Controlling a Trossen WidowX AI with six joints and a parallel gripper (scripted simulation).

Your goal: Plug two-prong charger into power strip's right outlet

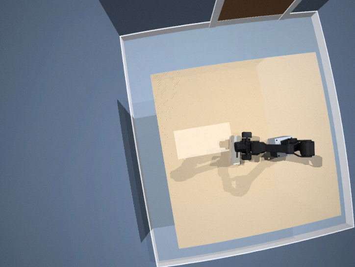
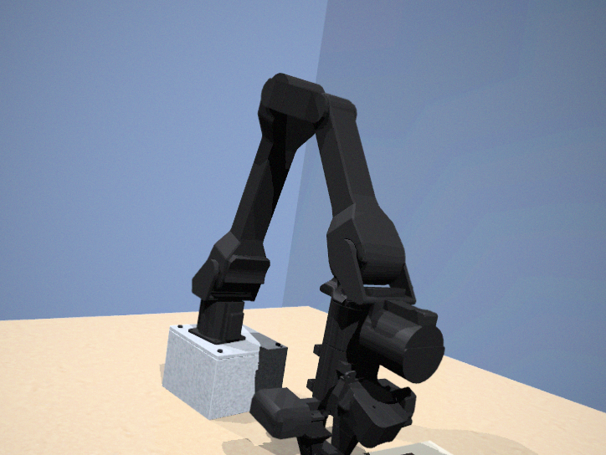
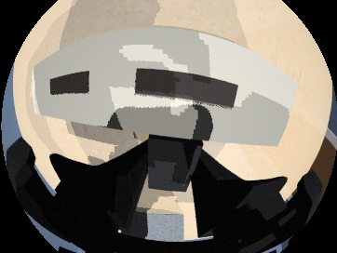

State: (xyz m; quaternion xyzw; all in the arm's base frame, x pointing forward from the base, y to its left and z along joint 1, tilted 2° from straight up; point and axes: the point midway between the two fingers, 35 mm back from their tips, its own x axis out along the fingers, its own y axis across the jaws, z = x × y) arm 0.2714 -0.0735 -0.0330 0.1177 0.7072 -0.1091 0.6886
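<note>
Right now the two-prong charger is 1 cm ahead of my gripper tip, 1 cm to the right of it and 1 cm above it.
</note>
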